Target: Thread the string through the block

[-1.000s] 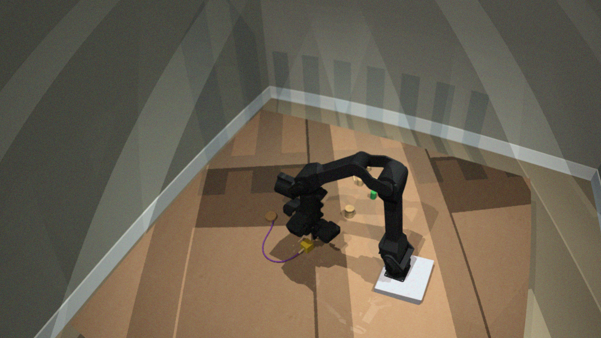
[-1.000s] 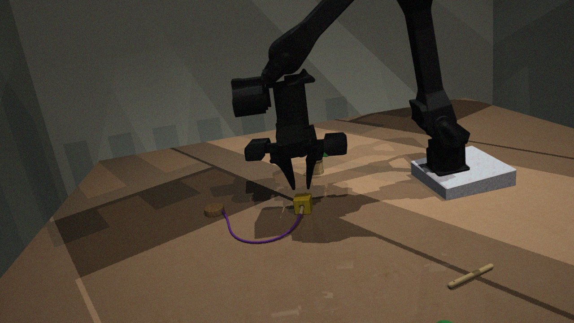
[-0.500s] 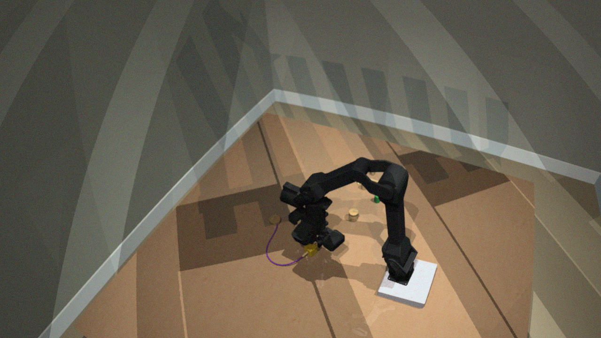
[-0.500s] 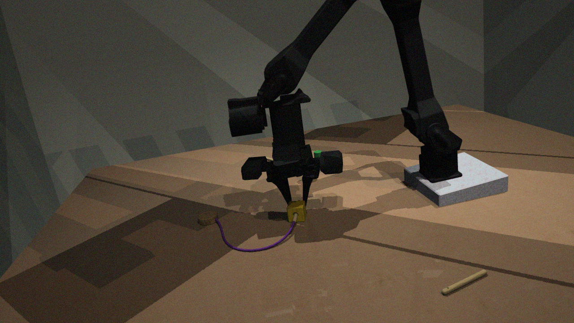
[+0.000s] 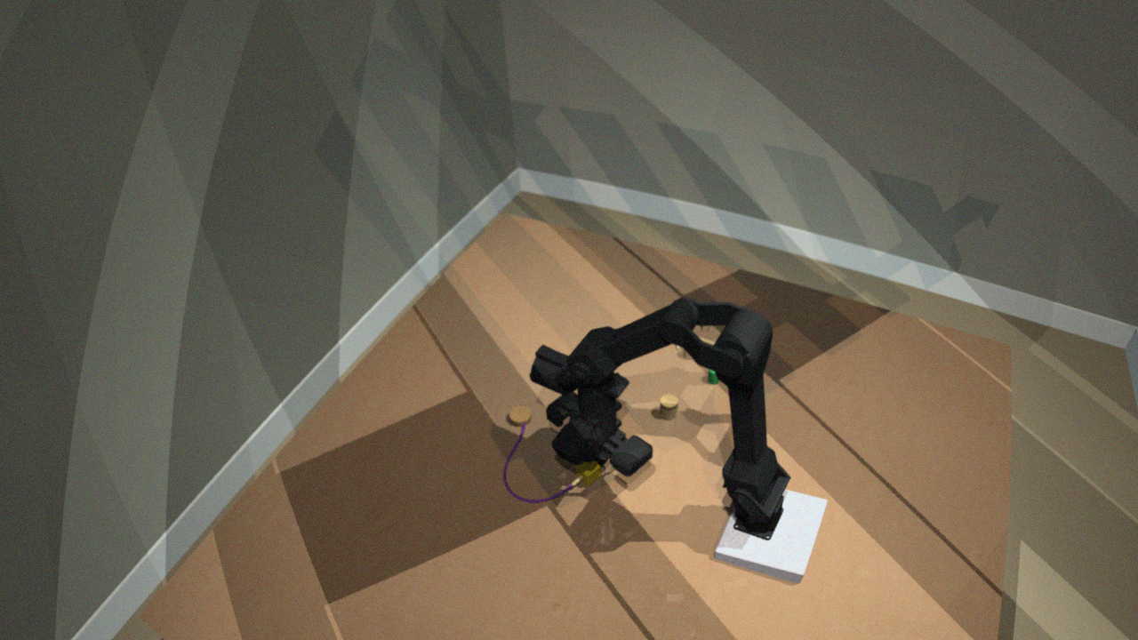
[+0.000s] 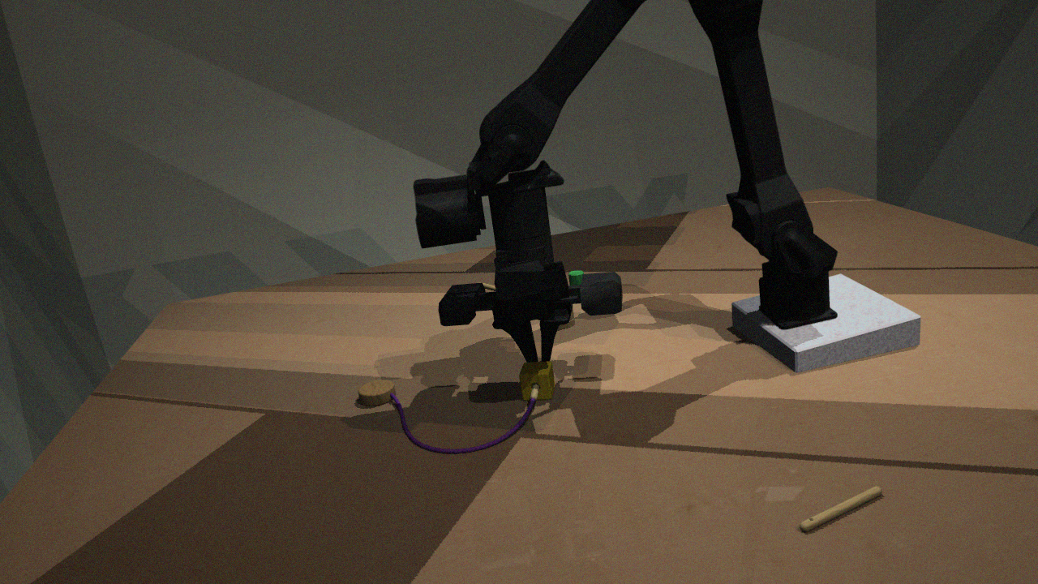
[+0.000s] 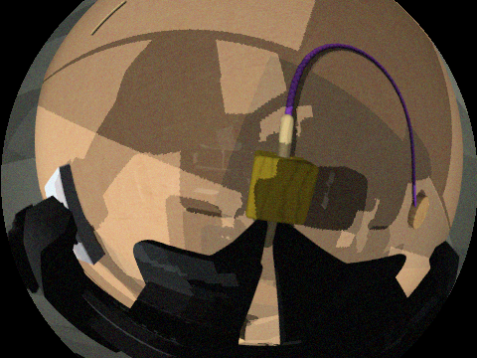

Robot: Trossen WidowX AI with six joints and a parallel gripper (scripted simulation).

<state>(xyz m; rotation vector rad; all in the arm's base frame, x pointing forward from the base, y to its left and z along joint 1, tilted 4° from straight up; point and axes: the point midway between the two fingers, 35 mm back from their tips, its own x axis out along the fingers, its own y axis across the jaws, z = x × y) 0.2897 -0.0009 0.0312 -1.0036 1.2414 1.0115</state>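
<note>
Now: the yellow block 10 mm ahead of my gripper tip and 30 mm to the left of it. From my gripper tip the other things lie so: round wooden button 180 mm ahead, 30 mm to the right; then green cylinder 90 mm behind, 280 mm to the right; then short wooden cylinder 50 mm behind, 160 mm to the right, 10 mm above.
</note>
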